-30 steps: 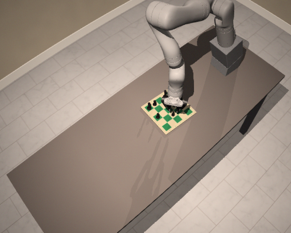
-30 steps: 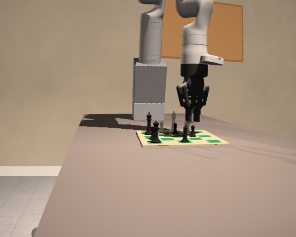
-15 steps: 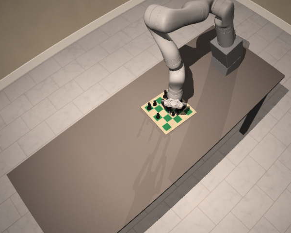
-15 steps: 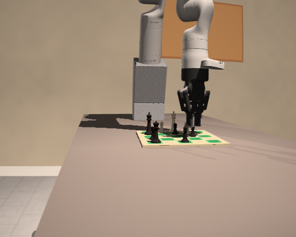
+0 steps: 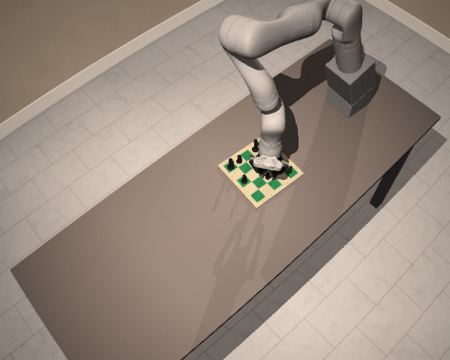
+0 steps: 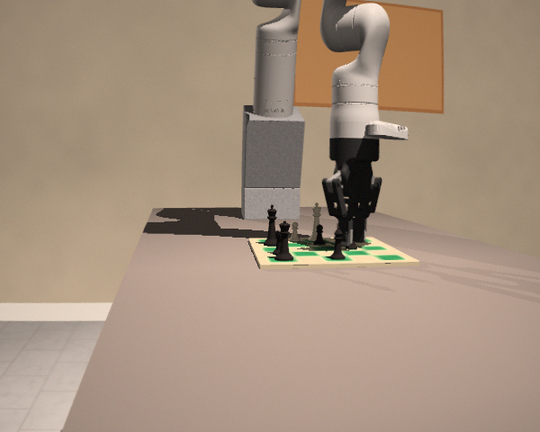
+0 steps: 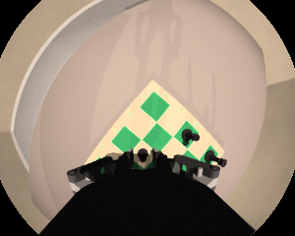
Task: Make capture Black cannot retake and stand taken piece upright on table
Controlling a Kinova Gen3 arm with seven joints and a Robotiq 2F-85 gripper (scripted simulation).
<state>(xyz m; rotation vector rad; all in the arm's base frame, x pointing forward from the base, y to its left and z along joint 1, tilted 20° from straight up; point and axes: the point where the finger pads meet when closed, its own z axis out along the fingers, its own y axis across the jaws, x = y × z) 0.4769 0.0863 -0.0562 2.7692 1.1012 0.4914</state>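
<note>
The white rook is 40 mm behind my hand, 10 mm to the right of it and 10 mm below it. Also, from my hand: white pawn 80 mm to the right, 80 mm behind, 10 mm below; then board 40 mm to the right, 30 mm below; then white king 80 mm behind, 40 mm to the right, 10 mm above.
</note>
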